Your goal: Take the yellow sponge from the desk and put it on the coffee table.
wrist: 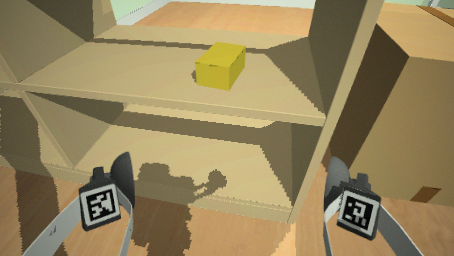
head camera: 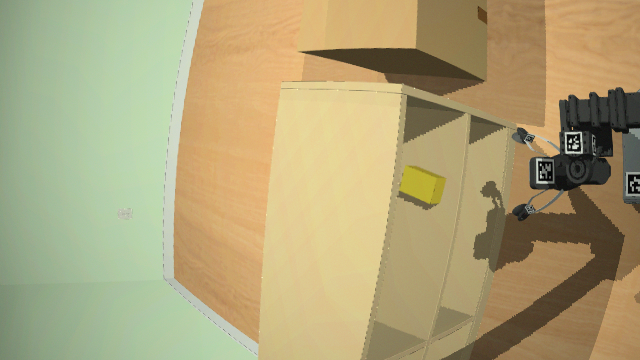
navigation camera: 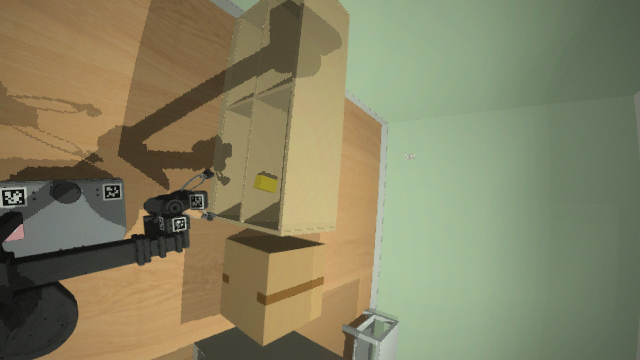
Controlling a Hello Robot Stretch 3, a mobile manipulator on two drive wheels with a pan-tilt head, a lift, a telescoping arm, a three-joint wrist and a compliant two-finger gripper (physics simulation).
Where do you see a yellow sponge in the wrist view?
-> At 219, 67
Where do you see my gripper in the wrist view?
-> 229, 174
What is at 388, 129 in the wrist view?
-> A taped cardboard box.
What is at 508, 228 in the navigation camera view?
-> A pale green wall.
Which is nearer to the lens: the taped cardboard box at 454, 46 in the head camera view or the yellow sponge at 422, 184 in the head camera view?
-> The yellow sponge.
